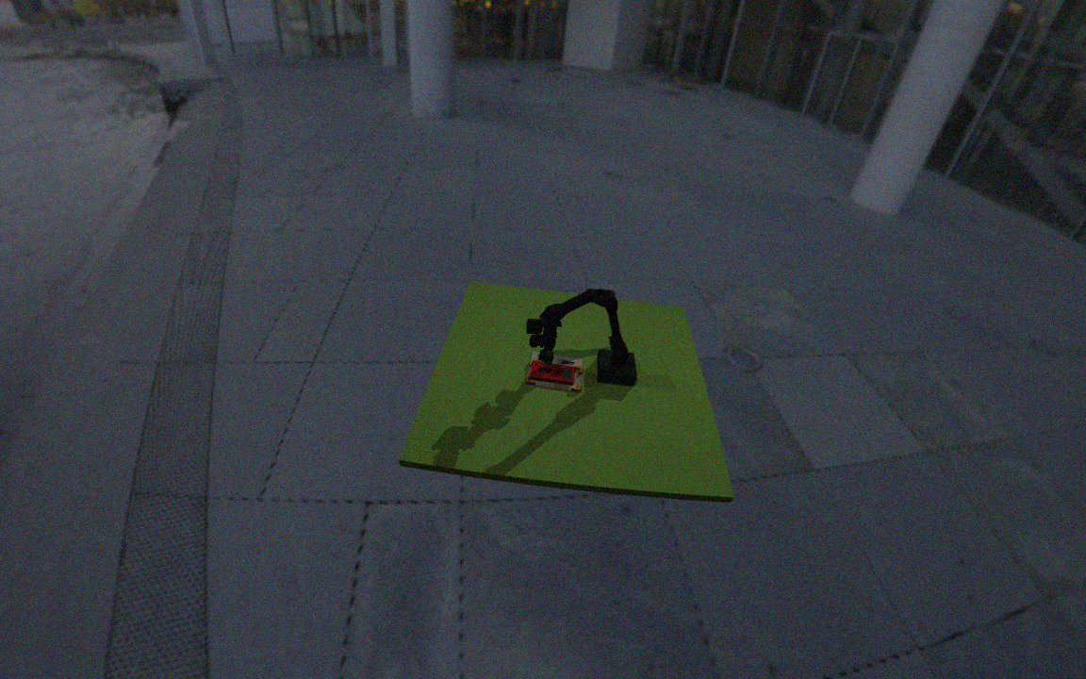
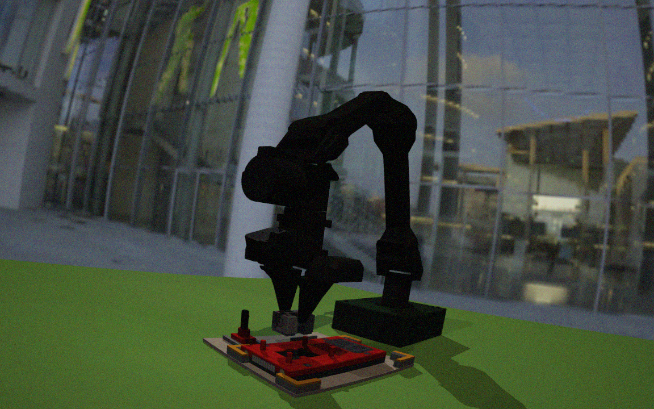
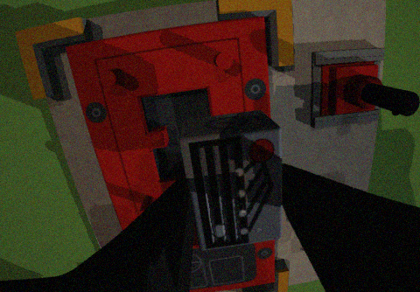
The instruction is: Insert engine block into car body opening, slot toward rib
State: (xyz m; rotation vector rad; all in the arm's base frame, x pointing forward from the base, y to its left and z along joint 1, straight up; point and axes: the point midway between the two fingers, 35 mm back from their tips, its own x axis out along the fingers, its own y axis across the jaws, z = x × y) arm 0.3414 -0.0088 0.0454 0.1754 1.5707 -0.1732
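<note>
My gripper tip is 60 mm above the grey baseplate, 40 mm past it and 20 mm to the right of it. Round my gripper tip: engine block 10 mm below.
</note>
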